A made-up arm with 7 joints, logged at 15 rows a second.
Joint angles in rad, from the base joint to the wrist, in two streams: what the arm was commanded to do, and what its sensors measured. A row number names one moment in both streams.
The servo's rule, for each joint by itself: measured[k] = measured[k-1] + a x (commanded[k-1-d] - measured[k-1]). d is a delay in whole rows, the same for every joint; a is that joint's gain. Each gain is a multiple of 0.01, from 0.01 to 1. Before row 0 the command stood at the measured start. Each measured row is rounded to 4 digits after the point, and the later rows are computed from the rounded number. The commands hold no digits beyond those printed.
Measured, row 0:
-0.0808 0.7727 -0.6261 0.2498 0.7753 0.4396 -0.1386
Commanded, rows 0 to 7:
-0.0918 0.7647 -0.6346 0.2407 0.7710 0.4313 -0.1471
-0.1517 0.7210 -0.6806 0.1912 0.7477 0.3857 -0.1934
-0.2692 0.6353 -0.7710 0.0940 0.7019 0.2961 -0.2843
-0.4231 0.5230 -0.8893 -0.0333 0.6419 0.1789 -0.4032
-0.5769 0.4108 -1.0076 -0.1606 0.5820 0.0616 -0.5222
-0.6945 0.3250 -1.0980 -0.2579 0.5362 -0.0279 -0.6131
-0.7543 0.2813 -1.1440 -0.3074 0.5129 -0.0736 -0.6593
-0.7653 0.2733 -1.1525 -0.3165 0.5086 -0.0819 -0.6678
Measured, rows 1 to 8:
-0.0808 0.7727 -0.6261 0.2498 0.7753 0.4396 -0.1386
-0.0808 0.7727 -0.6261 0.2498 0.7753 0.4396 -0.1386
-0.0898 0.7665 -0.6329 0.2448 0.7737 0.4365 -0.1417
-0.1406 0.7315 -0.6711 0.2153 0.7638 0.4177 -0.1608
-0.2461 0.6574 -0.7510 0.1486 0.7403 0.3727 -0.2065
-0.3912 0.5539 -0.8616 0.0486 0.7029 0.3010 -0.2793
-0.5435 0.4437 -0.9784 -0.0665 0.6570 0.2124 -0.3692
-0.6673 0.3523 -1.0741 -0.1718 0.6111 0.1235 -0.4594
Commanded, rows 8 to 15:
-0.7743 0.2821 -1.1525 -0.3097 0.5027 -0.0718 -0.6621
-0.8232 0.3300 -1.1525 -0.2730 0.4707 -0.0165 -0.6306
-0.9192 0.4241 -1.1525 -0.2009 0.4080 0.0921 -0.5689
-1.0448 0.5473 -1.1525 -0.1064 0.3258 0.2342 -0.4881
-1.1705 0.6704 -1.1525 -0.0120 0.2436 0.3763 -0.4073
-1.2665 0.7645 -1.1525 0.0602 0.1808 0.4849 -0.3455
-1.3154 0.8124 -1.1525 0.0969 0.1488 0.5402 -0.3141
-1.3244 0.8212 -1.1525 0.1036 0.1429 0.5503 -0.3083
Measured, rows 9 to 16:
-0.7386 0.2976 -1.1300 -0.2464 0.5738 0.0506 -0.5334
-0.7605 0.2789 -1.1480 -0.2850 0.5490 0.0016 -0.5831
-0.7718 0.2814 -1.1516 -0.2986 0.5314 -0.0256 -0.6123
-0.8139 0.3188 -1.1523 -0.2845 0.5083 -0.0222 -0.6191
-0.9002 0.3999 -1.1525 -0.2385 0.4702 0.0201 -0.6005
-1.0188 0.5134 -1.1525 -0.1658 0.4153 0.0993 -0.5589
-1.1432 0.6343 -1.1525 -0.0812 0.3501 0.2018 -0.5028
-1.2443 0.7346 -1.1525 -0.0034 0.2858 0.3065 -0.4446

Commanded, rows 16 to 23:
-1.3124 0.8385 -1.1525 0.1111 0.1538 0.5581 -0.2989
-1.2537 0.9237 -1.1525 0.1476 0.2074 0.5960 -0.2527
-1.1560 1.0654 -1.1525 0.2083 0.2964 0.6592 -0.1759
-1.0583 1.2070 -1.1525 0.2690 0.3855 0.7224 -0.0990
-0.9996 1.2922 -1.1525 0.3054 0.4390 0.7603 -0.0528
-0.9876 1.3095 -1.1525 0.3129 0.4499 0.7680 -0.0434
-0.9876 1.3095 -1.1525 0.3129 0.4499 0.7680 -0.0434
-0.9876 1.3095 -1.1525 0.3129 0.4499 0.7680 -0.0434
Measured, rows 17 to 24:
-1.3026 0.7945 -1.1525 0.0518 0.2337 0.3930 -0.3963
-1.3205 0.8151 -1.1525 0.0803 0.1992 0.4512 -0.3637
-1.3139 0.8331 -1.1525 0.0972 0.1819 0.4908 -0.3397
-1.2645 0.9029 -1.1525 0.1249 0.1916 0.5297 -0.3075
-1.1755 1.0280 -1.1525 0.1708 0.2314 0.5776 -0.2588
-1.0794 1.1658 -1.1525 0.2248 0.2900 0.6312 -0.1997
-1.0140 1.2631 -1.1525 0.2691 0.3466 0.6790 -0.1453
-0.9924 1.2988 -1.1525 0.2932 0.3859 0.7119 -0.1076

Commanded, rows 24 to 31:
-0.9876 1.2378 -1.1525 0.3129 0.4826 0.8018 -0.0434
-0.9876 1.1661 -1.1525 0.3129 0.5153 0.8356 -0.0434
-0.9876 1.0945 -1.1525 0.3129 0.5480 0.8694 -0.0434
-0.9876 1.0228 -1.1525 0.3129 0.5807 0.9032 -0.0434
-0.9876 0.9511 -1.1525 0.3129 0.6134 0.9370 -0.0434
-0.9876 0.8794 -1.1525 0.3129 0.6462 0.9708 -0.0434
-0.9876 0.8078 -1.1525 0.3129 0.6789 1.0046 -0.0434
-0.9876 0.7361 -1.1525 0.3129 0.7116 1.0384 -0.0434
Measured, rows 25 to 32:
-0.9885 1.3070 -1.1525 0.3040 0.4102 0.7327 -0.0838
-0.9878 1.3089 -1.1525 0.3089 0.4253 0.7458 -0.0689
-0.9876 1.2542 -1.1525 0.3111 0.4471 0.7665 -0.0595
-0.9876 1.1864 -1.1525 0.3121 0.4730 0.7921 -0.0535
-0.9876 1.1156 -1.1525 0.3125 0.5015 0.8207 -0.0498
-0.9876 1.0441 -1.1525 0.3127 0.5316 0.8512 -0.0474
-0.9876 0.9725 -1.1525 0.3128 0.5627 0.8829 -0.0459
-0.9876 0.9008 -1.1525 0.3129 0.5944 0.9154 -0.0450

